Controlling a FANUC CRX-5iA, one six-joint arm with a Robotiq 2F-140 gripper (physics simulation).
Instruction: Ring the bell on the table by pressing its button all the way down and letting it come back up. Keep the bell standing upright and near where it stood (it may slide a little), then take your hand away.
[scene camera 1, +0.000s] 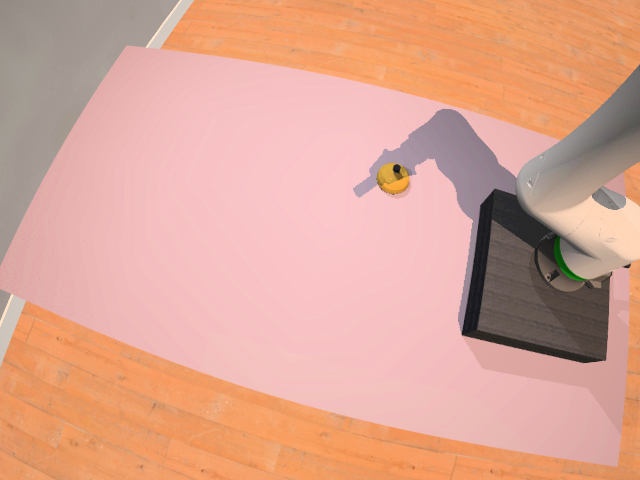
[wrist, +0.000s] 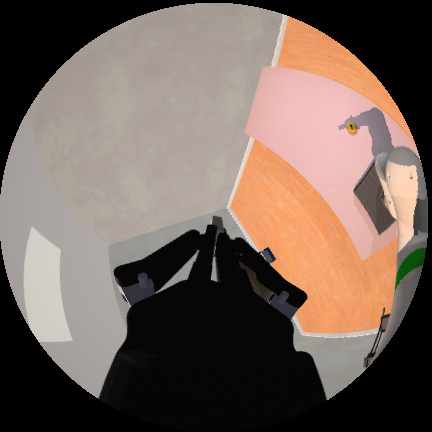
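Where they show: gripper, fingertip midpoint: (wrist: 215, 223); arm's base at its link origin: (scene camera 1: 561, 262).
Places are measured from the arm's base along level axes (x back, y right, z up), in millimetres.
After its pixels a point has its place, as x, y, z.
A round yellow bell (scene camera 1: 392, 179) {-423, 171, -50} (wrist: 351, 128) {-406, 178, -48} with a small black button (scene camera 1: 397, 167) {-416, 192, -25} on top stands upright on the pink table (scene camera 1: 232, 206) {-805, 57, -91} (wrist: 310, 110) {-753, 175, -91}. The button is up, and the arm's shadow falls across part of the bell. My gripper (wrist: 215, 223) {-385, -231, 862} is shut and empty in the wrist view, its fingertips together. It is far from the bell and points at the room's walls. The gripper does not show in the scene view.
A dark wooden base block (scene camera 1: 537, 299) {-69, -98, 1} (wrist: 375, 200) {-56, -101, 1} stands at the table's right end. The white arm (scene camera 1: 584, 206) {-104, 14, 244} (wrist: 402, 185) rises above it. Orange wooden floor (scene camera 1: 155, 413) (wrist: 300, 240) surrounds the table. A small blue object (wrist: 268, 255) shows beyond the fingers in the wrist view.
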